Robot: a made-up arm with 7 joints.
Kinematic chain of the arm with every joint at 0, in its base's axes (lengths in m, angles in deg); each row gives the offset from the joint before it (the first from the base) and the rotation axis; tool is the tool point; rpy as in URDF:
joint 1: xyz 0 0 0.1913 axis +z
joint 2: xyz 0 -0.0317 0.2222 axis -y
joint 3: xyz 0 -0.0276 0.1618 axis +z
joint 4: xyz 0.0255 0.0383 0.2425 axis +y
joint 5: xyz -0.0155 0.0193 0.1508 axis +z
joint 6: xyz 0 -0.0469 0.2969 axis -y
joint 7: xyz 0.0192 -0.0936 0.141 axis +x
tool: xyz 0 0 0 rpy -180 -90 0
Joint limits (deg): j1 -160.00..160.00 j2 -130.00..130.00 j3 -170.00..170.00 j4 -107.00..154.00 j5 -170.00..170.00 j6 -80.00..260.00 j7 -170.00..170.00
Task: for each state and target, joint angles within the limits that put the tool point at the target. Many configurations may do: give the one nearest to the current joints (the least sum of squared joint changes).
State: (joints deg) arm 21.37 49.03 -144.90 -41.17 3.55 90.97 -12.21
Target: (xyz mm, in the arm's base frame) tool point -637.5 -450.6 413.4
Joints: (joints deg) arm 51.47 96.55 -130.47 -25.70 15.15 103.55 -12.21
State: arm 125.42 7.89 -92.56 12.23 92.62 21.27 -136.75
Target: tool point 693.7 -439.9 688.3
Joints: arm 105.30 38.49 -120.46 58.91 89.69 36.70 -136.75
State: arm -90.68 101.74 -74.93 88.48 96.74 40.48 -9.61
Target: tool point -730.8 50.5 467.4
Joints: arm -67.23 100.07 -79.75 85.80 96.13 37.22 -9.61
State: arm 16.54 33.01 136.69 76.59 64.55 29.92 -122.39
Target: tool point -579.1 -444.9 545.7
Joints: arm 50.24 26.82 162.30 76.88 69.10 26.10 -122.39
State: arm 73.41 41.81 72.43 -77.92 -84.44 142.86 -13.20
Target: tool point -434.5 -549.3 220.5
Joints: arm 35.91 72.23 50.36 -46.94 -102.07 119.15 -13.20
